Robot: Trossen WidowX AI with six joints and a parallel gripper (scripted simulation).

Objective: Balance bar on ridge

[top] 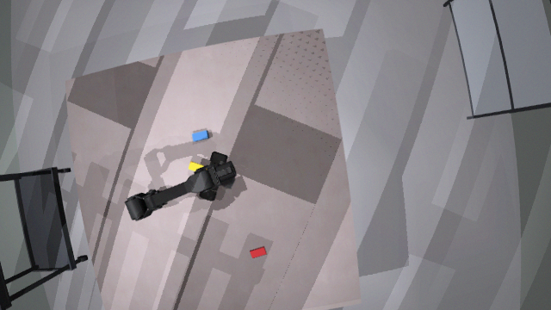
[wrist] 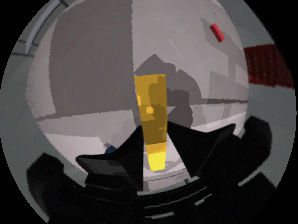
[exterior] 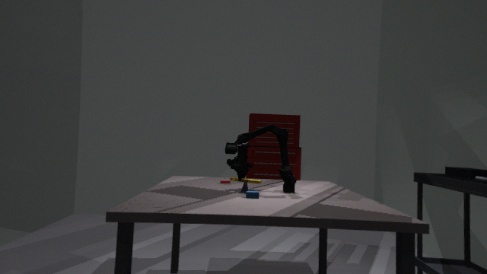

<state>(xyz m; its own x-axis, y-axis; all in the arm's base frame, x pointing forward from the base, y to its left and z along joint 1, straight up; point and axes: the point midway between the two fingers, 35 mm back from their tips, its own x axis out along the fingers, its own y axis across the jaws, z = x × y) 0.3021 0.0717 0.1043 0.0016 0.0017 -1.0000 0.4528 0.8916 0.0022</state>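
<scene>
Now: gripper tip 30 mm past the yellow bar and 10 mm to the right of it. From my gripper tip the other things lie so: red block: 370 mm to the right, 110 mm ahead, 60 mm below; then blue block: 170 mm to the left, 60 mm behind, 50 mm below.
</scene>
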